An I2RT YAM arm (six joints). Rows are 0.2 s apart.
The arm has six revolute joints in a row. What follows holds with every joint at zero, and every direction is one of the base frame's. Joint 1 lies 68 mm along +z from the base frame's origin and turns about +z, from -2.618 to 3.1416 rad. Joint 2 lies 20 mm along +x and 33.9 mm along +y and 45.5 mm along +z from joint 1 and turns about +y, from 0 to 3.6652 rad. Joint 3 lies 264 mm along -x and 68.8 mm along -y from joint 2 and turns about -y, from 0 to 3.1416 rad. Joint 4 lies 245 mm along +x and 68.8 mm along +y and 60 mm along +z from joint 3 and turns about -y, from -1.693 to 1.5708 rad. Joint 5 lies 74 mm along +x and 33.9 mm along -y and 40.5 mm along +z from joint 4 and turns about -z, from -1.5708 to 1.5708 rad. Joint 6 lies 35.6 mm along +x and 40.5 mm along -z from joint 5 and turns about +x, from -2.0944 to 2.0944 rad. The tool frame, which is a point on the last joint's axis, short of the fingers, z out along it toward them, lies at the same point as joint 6; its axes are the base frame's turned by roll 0, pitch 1.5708 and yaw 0 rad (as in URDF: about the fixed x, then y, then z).
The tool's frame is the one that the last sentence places.
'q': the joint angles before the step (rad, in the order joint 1, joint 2, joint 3, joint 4, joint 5, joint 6). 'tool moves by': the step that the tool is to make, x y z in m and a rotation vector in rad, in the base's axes. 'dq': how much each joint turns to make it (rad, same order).
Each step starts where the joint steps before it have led.
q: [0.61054, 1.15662, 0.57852, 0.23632, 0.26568, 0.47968]
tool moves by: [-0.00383, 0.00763, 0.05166, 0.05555, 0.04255, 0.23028]
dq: [0.00000, -0.05392, 0.18340, -0.23866, -0.24038, -0.01157]
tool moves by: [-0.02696, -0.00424, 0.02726, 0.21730, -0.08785, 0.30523]
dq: [0.00266, -0.13010, -0.04018, 0.11574, -0.32375, 0.05191]
